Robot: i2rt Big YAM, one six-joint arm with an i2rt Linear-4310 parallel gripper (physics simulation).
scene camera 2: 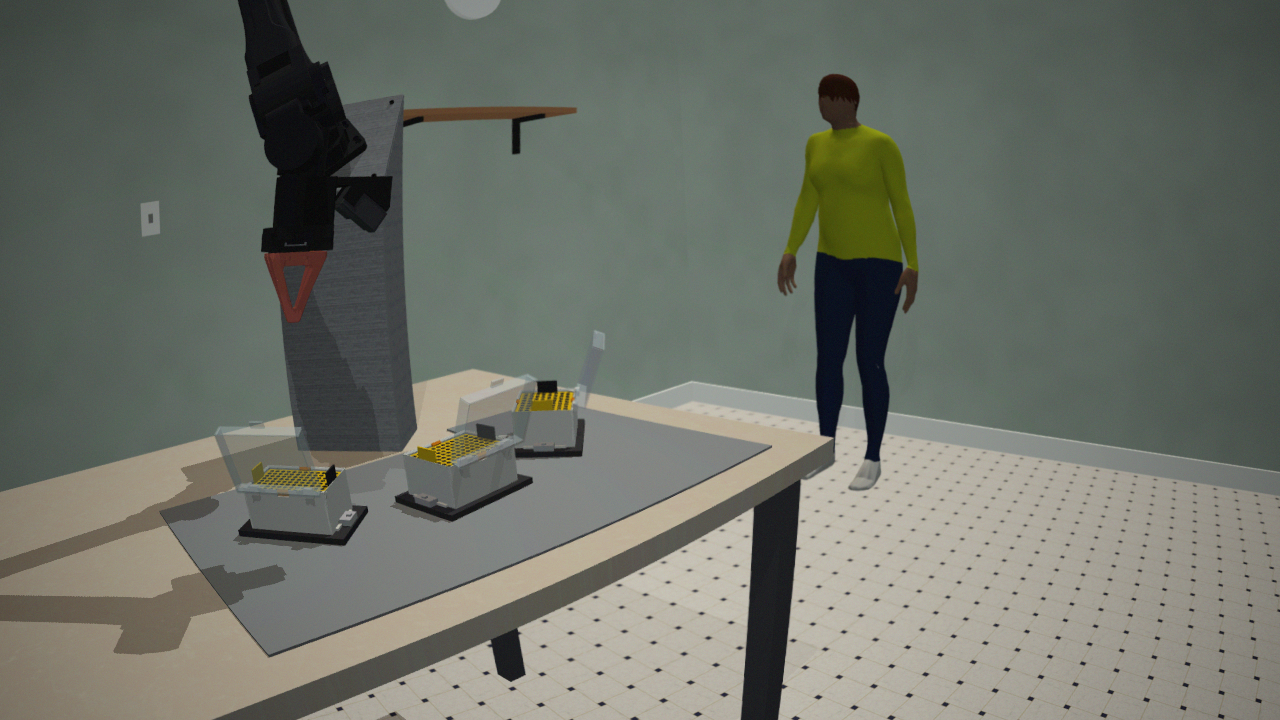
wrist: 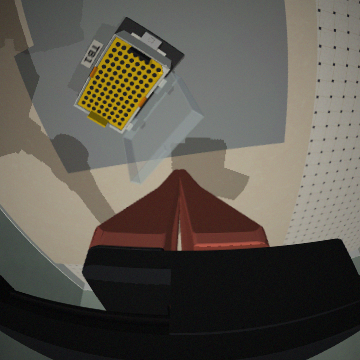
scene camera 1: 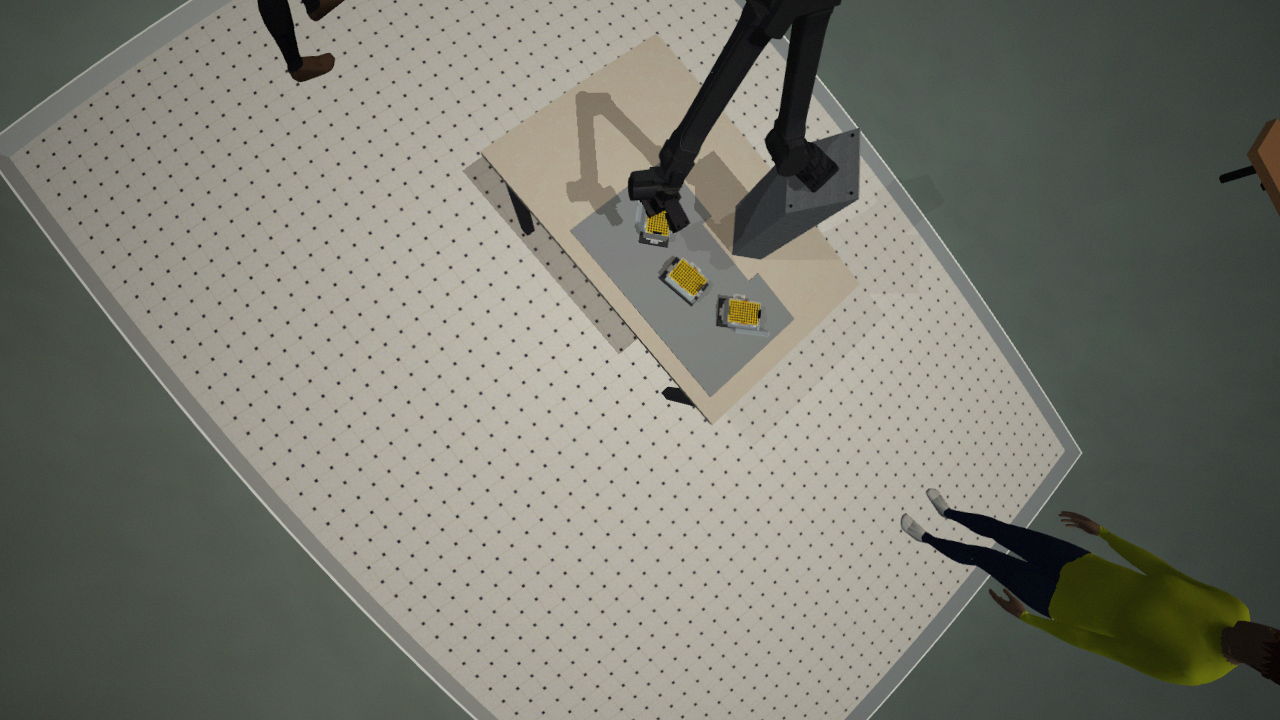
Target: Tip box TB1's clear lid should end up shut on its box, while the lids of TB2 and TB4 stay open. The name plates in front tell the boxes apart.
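Observation:
Box TB1 (scene camera 1: 658, 225) (scene camera 2: 290, 512) (wrist: 120, 85), with a yellow rack and its name plate (wrist: 92, 53) readable in the wrist view, stands nearest the gripper. Its clear lid (scene camera 2: 257, 445) (wrist: 162, 132) is open, tilted outward on the side away from the plate. The middle box, TB2 (scene camera 1: 687, 279) (scene camera 2: 487, 478), has its lid (scene camera 2: 496, 402) open. TB4 (scene camera 1: 744, 312) (scene camera 2: 553, 435), the farthest, has its lid (scene camera 2: 591, 368) standing open. My gripper (scene camera 2: 293, 319) (wrist: 179, 178) is shut and empty, high above the mat near TB1. Its fingers are hidden in scene camera 1.
The grey mat (scene camera 1: 626, 257) (scene camera 2: 608, 501) (wrist: 245, 95) lies on the wooden table (scene camera 1: 626, 80) (scene camera 2: 805, 454). The tall grey pedestal (scene camera 1: 760, 228) (scene camera 2: 358, 358) stands behind the boxes. A person (scene camera 1: 1136, 617) (scene camera 2: 854, 197) in a yellow-green top stands away from the table.

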